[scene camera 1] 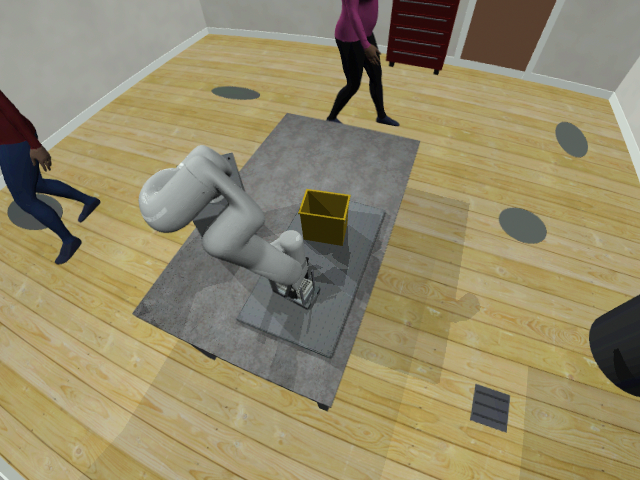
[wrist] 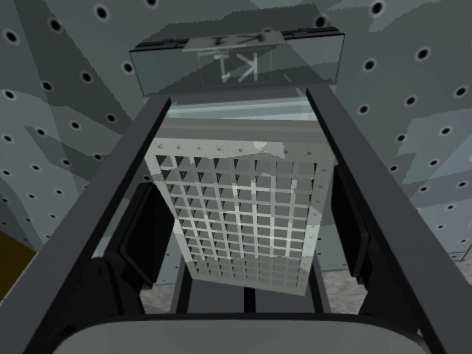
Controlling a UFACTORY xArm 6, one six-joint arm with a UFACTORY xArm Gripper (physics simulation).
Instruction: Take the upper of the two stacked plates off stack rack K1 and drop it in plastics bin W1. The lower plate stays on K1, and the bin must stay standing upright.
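Frame: origin at the arm's base, x left, y ahead, z down, level; centimetres.
Where they show: gripper, fingertip midpoint: (scene camera 1: pixel 299 287) (wrist: pixel 244 193).
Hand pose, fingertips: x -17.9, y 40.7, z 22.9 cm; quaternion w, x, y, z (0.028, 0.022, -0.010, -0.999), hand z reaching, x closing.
Observation:
After its pixels a point has its place.
The upper plate (scene camera 1: pixel 306 290) @[x -18.4, y 43.8, z 22.5 cm] (wrist: pixel 250 212) @[x -18.0, y 39.8, z 22.4 cm], pale with a grid of square wells, is in stack rack K1 (wrist: pixel 170 75) @[x -15.5, y 46.1, z 26.1 cm]. In the wrist view it sits slightly skewed between the dark uprights. A pale, glassy layer shows below its far edge; most of the lower plate is hidden. My gripper (scene camera 1: pixel 297 290) @[x -17.9, y 40.7, z 22.9 cm] (wrist: pixel 244 193) @[x -17.9, y 40.7, z 22.9 cm] is open and empty at the rack, with one black finger pad on each side of the upper plate, close to its sides. Plastics bin W1 (scene camera 1: pixel 324 227) @[x 6.9, y 41.9, z 16.9 cm] (wrist: pixel 11 265) @[x 5.8, y 33.7, z 25.7 cm] is the yellow open-topped bin; it stands upright beyond the rack in the scene view.
The rack and bin stand on a grey perforated board (scene camera 1: pixel 289 328) @[x -32.3, y 42.3, z 27.7 cm] on the grey table (scene camera 1: pixel 351 149) @[x 71.2, y 34.6, z 29.1 cm]. The arm's base is at the table's left side. Two people stand on the floor, one behind the table, one at the left. A black cylinder (scene camera 1: pixel 620 346) is at the right edge.

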